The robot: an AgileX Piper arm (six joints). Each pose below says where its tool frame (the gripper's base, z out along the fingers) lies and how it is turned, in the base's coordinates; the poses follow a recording.
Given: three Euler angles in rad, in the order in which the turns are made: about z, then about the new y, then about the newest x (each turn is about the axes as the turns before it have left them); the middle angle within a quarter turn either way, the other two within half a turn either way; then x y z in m.
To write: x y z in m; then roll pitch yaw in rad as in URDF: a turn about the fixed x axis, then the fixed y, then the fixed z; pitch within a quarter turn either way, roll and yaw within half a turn. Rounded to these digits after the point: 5 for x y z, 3 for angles.
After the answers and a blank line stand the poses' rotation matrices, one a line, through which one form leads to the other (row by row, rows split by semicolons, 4 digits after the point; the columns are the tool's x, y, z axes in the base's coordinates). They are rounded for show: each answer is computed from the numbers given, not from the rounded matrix.
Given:
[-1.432 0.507 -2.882 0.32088 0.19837 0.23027]
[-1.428 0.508 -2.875 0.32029 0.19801 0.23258]
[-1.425 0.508 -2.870 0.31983 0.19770 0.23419]
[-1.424 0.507 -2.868 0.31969 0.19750 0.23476]
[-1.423 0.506 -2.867 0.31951 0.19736 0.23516]
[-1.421 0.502 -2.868 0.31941 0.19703 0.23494]
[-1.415 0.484 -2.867 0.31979 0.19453 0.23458]
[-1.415 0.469 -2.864 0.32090 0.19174 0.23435]
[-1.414 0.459 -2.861 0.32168 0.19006 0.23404]
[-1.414 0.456 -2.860 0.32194 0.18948 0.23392]
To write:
[0.32088 0.19837 0.23027 -2.882 0.507 -1.432]
[0.32029 0.19801 0.23258 -2.875 0.508 -1.428]
[0.31983 0.19770 0.23419 -2.870 0.508 -1.425]
[0.31969 0.19750 0.23476 -2.868 0.507 -1.424]
[0.31951 0.19736 0.23516 -2.867 0.506 -1.423]
[0.31941 0.19703 0.23494 -2.868 0.502 -1.421]
[0.31979 0.19453 0.23458 -2.867 0.484 -1.415]
[0.32090 0.19174 0.23435 -2.864 0.469 -1.415]
[0.32168 0.19006 0.23404 -2.861 0.459 -1.414]
[0.32194 0.18948 0.23392 -2.860 0.456 -1.414]

0.1209 -0.9744 0.1893; -0.8658 -0.0103 0.5003; -0.4856 -0.2244 -0.8449
0.1243 -0.9731 0.1940; -0.8648 -0.0104 0.5020; -0.4864 -0.2302 -0.8429
0.1269 -0.9721 0.1973; -0.8644 -0.0108 0.5026; -0.4864 -0.2344 -0.8417
0.1279 -0.9716 0.1989; -0.8648 -0.0110 0.5020; -0.4856 -0.2362 -0.8417
0.1288 -0.9714 0.1995; -0.8652 -0.0118 0.5014; -0.4847 -0.2372 -0.8419
0.1308 -0.9714 0.1980; -0.8668 -0.0151 0.4984; -0.4812 -0.2369 -0.8440
0.1373 -0.9705 0.1984; -0.8744 -0.0247 0.4845; -0.4653 -0.2400 -0.8520
0.1384 -0.9693 0.2033; -0.8812 -0.0269 0.4719; -0.4520 -0.2445 -0.8579
0.1400 -0.9683 0.2070; -0.8855 -0.0289 0.4637; -0.4431 -0.2483 -0.8614
0.1402 -0.9679 0.2084; -0.8868 -0.0291 0.4612; -0.4404 -0.2495 -0.8625

